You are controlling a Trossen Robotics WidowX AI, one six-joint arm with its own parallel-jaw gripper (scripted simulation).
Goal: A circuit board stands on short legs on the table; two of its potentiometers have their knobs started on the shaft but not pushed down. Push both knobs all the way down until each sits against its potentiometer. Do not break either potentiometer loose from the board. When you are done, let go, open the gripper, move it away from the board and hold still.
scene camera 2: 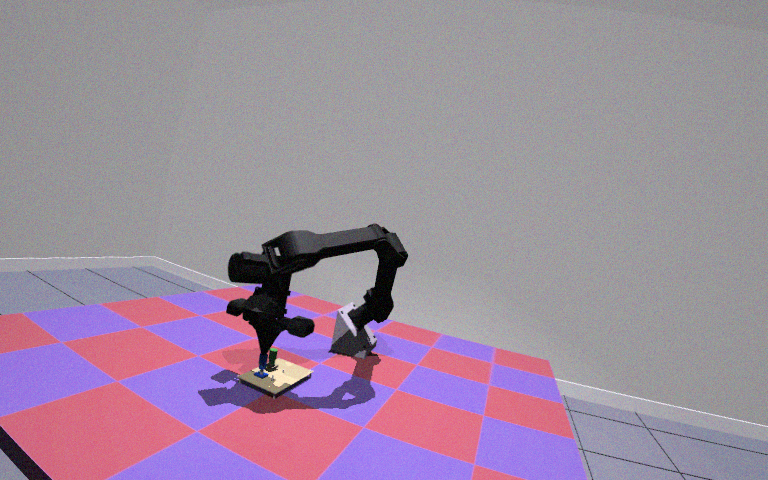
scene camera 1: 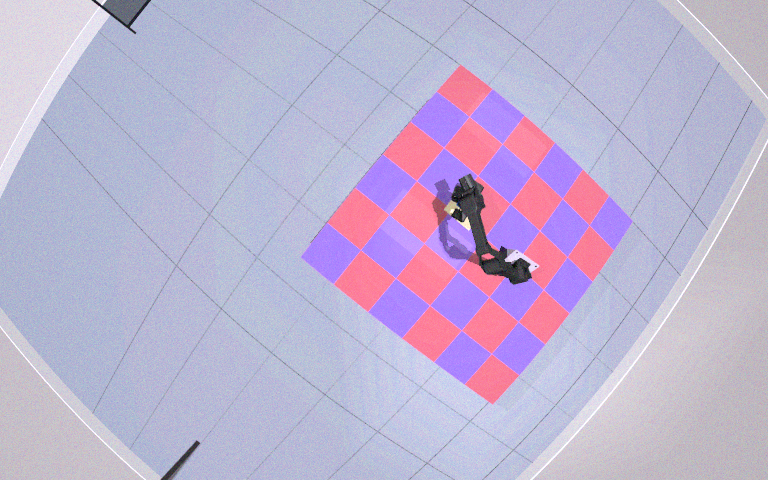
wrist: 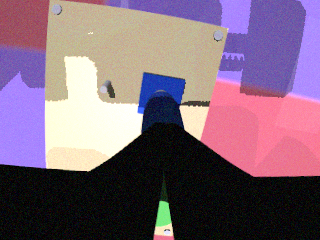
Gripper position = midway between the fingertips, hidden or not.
Observation:
In view: the gripper (scene camera 2: 263, 354) and a blue knob (wrist: 161, 106).
The gripper shows as well in the wrist view (wrist: 164, 133).

